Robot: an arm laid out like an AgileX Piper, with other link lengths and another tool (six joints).
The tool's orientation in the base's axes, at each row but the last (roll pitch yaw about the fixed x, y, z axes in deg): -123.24, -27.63, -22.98; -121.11, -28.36, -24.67; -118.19, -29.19, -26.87; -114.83, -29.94, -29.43; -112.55, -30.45, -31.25; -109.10, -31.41, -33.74; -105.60, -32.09, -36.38; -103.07, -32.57, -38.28
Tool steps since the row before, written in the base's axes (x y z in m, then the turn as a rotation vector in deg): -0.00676, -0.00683, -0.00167, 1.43, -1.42, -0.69; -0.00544, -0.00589, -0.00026, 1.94, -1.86, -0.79; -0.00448, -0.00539, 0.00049, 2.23, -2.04, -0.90; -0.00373, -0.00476, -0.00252, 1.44, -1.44, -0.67; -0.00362, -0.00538, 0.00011, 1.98, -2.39, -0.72; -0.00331, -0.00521, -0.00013, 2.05, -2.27, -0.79; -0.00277, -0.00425, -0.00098, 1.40, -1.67, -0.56; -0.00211, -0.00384, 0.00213, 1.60, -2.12, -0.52
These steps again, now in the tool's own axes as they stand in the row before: -0.00393, 0.00475, -0.00756, 1.34, 1.65, 0.18; -0.00231, 0.00312, -0.00702, 1.86, 2.08, 0.23; -0.00112, 0.00218, -0.00658, 2.10, 2.33, 0.33; -0.00205, 0.00408, -0.00470, 1.37, 1.65, 0.16; -0.00021, 0.00225, -0.00608, 2.16, 2.34, -0.13; 0.00005, 0.00219, -0.00577, 2.12, 2.34, 0.02; -0.00027, 0.00231, -0.00461, 1.50, 1.68, -0.07; 0.00176, -0.00039, -0.00453, 1.89, 1.93, -0.24
